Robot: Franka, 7 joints.
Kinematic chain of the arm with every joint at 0, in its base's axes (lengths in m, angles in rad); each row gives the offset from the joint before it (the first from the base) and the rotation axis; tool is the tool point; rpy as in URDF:
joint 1: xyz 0 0 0.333 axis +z
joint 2: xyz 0 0 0 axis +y
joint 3: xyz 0 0 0.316 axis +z
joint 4: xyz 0.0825 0 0 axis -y
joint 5: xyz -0.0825 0 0.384 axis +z
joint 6: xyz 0 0 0 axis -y
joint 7: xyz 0.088 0 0 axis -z
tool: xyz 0 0 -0.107 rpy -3.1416 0 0
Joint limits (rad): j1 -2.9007..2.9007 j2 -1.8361..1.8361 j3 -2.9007..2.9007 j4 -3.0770..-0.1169 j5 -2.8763..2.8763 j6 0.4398..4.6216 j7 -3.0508..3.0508
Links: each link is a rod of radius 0.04 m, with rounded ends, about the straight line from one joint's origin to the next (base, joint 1, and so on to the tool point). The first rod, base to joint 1, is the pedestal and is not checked.
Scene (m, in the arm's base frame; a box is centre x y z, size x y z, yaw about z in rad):
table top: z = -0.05
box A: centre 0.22 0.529 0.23 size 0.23 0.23 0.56 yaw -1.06
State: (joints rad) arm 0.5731 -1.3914 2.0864 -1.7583 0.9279 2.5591 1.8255
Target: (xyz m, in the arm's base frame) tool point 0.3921 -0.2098 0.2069
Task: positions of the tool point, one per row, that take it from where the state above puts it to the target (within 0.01 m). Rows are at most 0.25 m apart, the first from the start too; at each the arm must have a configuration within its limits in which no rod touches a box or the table.
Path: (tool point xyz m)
1: -0.3993 0.3928 0.0807
2: -0.1868 0.4262 0.0703
3: 0.0019 0.3660 0.0739
4: 0.1310 0.2372 0.0951
5: 0.1808 0.0767 0.1357
6: 0.2379 0.0634 0.1406
7: 0.2973 0.0255 0.1523
8: 0.3480 -0.0364 0.1692
9: 0.3814 -0.1171 0.1885
10: 0.3921 -0.2098 0.2069

